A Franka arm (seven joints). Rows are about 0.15 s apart.
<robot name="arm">
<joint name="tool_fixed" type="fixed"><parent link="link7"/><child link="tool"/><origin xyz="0 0 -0.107" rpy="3.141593 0 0"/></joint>
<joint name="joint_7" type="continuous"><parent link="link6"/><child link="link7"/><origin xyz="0.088 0 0" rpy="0 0 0"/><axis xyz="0 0 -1"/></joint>
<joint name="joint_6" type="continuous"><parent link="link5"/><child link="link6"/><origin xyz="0 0 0" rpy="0 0 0"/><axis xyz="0 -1 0"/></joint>
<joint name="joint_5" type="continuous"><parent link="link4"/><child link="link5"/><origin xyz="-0.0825 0 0.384" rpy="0 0 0"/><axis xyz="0 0 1"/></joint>
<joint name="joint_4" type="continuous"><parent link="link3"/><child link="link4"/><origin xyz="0.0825 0 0" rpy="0 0 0"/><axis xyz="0 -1 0"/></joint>
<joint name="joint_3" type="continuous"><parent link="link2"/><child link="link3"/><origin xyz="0 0 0.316" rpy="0 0 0"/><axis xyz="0 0 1"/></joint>
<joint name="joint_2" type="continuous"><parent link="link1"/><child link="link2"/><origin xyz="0 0 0" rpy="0 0 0"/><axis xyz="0 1 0"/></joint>
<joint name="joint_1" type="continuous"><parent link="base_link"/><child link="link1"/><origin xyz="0 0 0.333" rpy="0 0 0"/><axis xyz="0 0 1"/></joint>
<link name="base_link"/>
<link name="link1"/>
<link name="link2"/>
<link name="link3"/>
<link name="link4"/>
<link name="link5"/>
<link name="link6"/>
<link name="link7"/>
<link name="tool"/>
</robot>
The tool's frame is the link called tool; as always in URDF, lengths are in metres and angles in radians. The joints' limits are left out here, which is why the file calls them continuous.
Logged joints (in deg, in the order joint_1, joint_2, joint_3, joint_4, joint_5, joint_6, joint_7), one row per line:
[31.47 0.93 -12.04 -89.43 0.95 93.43 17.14]
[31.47 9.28 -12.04 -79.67 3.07 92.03 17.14]
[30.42 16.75 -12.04 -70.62 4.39 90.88 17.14]
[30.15 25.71 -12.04 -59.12 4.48 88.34 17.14]
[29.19 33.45 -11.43 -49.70 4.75 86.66 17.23]
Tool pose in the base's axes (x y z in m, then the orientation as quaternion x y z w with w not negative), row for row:
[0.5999 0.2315 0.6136 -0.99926 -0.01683 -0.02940 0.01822]
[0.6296 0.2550 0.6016 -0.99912 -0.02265 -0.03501 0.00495]
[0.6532 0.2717 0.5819 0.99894 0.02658 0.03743 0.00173]
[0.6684 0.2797 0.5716 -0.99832 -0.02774 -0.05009 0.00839]
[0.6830 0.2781 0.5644 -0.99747 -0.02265 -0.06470 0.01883]
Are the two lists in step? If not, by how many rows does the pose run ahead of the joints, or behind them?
The pose runs 2 rows ahead of the joints: the pose in row i belongs to the joints in row i + 2.
